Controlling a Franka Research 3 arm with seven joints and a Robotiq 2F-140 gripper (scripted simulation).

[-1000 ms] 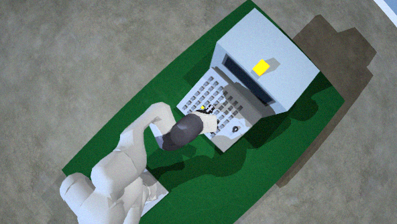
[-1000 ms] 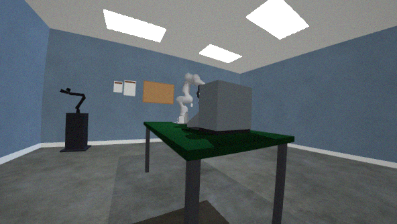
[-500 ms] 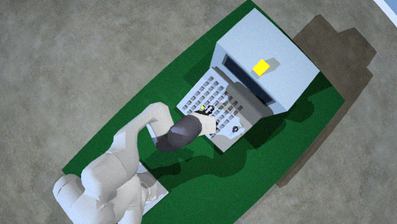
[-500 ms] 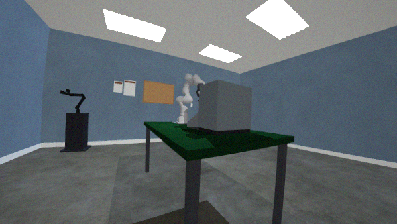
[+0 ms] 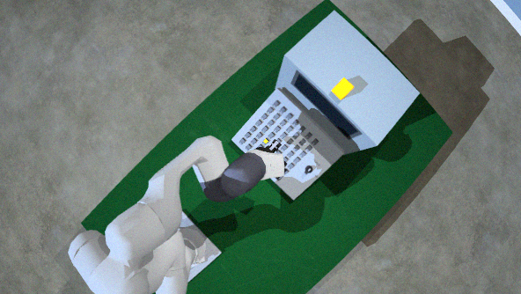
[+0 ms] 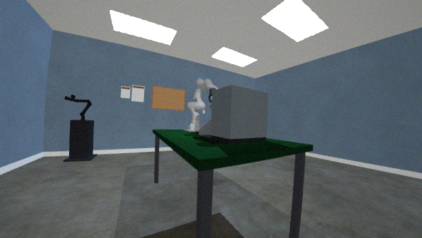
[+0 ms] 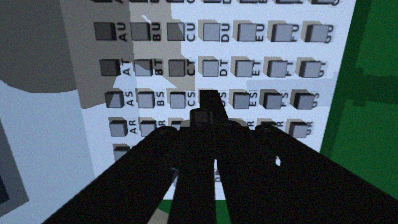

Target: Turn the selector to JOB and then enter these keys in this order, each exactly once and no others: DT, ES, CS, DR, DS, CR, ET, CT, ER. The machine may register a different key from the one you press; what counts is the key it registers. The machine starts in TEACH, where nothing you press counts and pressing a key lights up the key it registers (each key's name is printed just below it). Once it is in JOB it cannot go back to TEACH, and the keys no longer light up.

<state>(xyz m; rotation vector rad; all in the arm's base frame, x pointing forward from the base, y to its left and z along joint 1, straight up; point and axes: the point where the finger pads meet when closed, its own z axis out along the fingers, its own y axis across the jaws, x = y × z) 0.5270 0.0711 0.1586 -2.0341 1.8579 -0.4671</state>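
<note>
The round selector knob is 15 cm to the right of my hand, 5 cm below it and 4 cm ahead of it. Round my hand: key (8 cm below, 4 cm to the left); then sloping keyboard (10 cm below, 6 cm ahead, 4 cm to the right).
</note>
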